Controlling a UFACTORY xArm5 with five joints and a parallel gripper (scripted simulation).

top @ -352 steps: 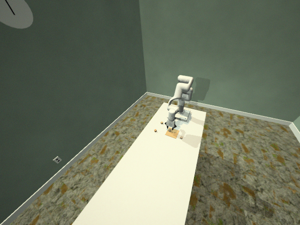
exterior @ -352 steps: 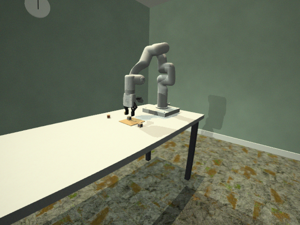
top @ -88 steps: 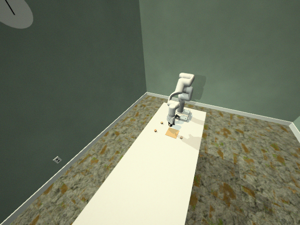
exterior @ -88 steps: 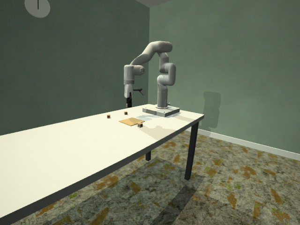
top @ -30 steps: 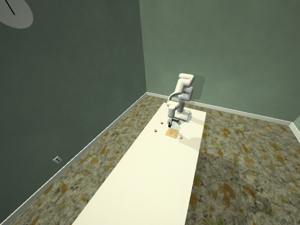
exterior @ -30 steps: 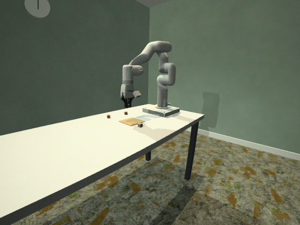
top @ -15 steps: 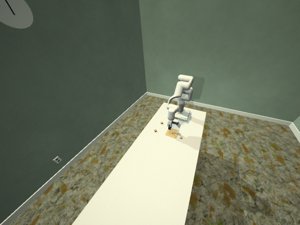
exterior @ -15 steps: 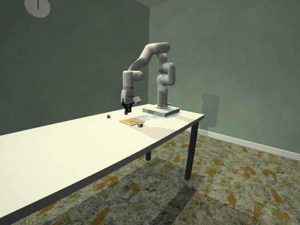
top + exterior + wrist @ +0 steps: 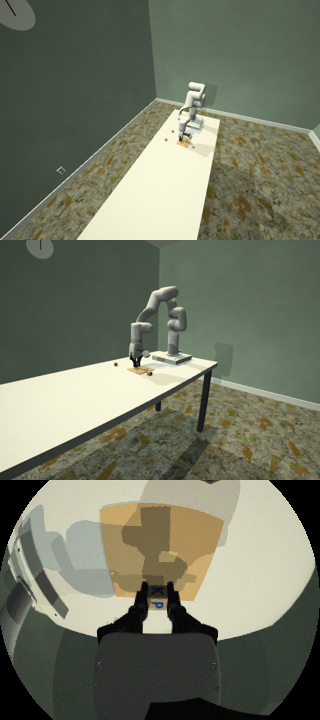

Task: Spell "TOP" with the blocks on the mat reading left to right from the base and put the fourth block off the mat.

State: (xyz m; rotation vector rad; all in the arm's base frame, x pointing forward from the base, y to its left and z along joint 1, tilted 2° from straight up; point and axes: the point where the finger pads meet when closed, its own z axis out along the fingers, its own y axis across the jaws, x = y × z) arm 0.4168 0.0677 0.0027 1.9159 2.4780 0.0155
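Now: the tan mat 1 cm behind my hand, 4 cm to the left of it and 3 cm below it.
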